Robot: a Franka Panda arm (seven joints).
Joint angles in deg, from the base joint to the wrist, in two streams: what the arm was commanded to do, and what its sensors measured. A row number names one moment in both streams.
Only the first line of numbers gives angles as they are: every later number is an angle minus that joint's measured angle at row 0.
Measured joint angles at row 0:
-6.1 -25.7 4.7 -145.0 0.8 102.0 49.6
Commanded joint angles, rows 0 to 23:
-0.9 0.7 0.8 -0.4 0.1 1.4 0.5
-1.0 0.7 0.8 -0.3 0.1 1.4 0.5
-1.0 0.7 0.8 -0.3 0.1 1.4 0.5
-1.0 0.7 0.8 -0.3 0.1 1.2 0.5
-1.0 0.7 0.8 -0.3 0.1 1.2 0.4
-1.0 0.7 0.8 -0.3 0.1 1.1 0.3
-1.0 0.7 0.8 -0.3 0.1 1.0 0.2
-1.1 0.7 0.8 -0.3 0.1 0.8 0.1
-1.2 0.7 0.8 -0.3 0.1 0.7 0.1
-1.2 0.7 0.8 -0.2 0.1 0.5 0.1
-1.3 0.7 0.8 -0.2 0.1 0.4 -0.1
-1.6 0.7 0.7 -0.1 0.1 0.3 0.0
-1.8 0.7 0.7 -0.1 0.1 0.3 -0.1
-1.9 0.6 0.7 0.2 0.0 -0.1 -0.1
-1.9 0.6 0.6 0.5 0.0 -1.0 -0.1
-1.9 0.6 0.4 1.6 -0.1 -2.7 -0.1
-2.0 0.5 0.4 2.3 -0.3 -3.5 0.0
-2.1 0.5 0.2 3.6 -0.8 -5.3 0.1
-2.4 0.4 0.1 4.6 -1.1 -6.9 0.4
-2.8 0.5 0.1 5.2 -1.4 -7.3 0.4
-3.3 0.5 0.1 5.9 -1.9 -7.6 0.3
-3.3 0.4 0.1 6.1 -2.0 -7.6 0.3
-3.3 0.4 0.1 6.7 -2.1 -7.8 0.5
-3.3 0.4 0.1 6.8 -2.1 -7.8 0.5
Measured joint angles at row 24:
-2.4 0.0 -0.2 4.3 -1.0 -5.8 0.0
